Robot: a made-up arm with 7 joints.
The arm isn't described. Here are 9 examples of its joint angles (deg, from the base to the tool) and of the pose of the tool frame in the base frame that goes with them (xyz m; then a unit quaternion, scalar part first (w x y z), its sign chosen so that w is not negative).
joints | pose
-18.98 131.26 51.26 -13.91 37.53 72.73 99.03 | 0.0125 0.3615 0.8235 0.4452 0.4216 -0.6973 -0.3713
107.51 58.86 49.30 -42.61 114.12 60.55 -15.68 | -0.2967 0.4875 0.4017 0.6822 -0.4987 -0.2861 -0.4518
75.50 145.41 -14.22 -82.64 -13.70 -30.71 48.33 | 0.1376 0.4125 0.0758 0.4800 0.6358 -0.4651 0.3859
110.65 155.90 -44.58 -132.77 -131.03 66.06 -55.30 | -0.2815 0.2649 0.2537 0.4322 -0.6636 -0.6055 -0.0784
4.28 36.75 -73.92 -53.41 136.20 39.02 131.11 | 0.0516 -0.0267 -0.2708 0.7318 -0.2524 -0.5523 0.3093
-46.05 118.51 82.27 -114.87 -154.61 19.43 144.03 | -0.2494 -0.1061 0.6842 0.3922 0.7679 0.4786 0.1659
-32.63 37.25 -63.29 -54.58 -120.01 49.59 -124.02 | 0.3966 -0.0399 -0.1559 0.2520 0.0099 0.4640 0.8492
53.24 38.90 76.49 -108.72 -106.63 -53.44 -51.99 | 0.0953 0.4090 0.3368 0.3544 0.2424 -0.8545 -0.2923
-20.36 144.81 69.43 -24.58 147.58 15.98 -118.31 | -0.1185 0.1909 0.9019 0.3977 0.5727 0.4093 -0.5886
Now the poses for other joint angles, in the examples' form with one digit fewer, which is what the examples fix.
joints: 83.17 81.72 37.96 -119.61 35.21 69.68 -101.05
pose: 0.234 0.149 0.051 0.495 0.569 -0.656 0.036
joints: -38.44 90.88 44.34 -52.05 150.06 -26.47 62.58
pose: 0.167 0.416 0.669 0.390 -0.578 0.717 0.008
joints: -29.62 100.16 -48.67 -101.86 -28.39 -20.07 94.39
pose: 0.405 0.125 0.131 0.316 0.212 -0.258 0.888
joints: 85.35 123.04 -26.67 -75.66 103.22 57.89 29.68
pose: -0.060 0.471 0.072 0.555 -0.821 0.057 -0.124
